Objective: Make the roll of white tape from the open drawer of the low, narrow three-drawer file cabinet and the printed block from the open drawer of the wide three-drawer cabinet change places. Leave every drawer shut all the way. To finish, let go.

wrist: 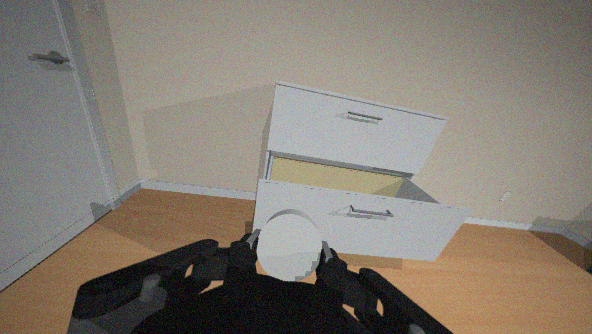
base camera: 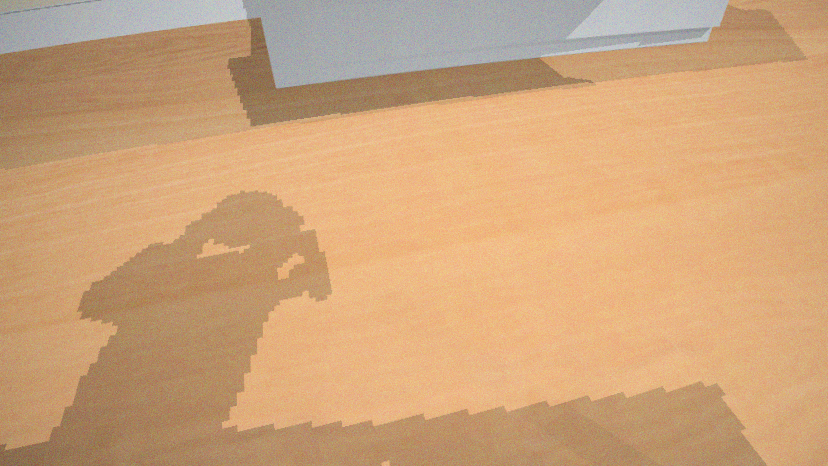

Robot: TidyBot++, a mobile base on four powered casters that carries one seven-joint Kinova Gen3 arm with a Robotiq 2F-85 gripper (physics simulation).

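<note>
My gripper (wrist: 289, 246) is shut on the roll of white tape (wrist: 289, 252), whose round pale face shows between the fingertips in the wrist view. The wide white cabinet (wrist: 310, 117) stands against the wall beyond it. A drawer (wrist: 425, 227) below the top one is pulled open, with its yellowish inside partly showing. The held roll covers part of that drawer's front. The top drawer is shut. The printed block does not show; the front panel hides the drawer's floor. In the base view, the cabinet's pale lower part (base camera: 417, 34) shows at the top.
A door with a lever handle (wrist: 52, 57) is at the left of the wrist view. A wall outlet (wrist: 505, 196) is right of the cabinet. A white baseboard (wrist: 200, 190) (base camera: 115, 26) runs along the wall. Shadows of the arm and base fall on the wooden floor (base camera: 492, 231).
</note>
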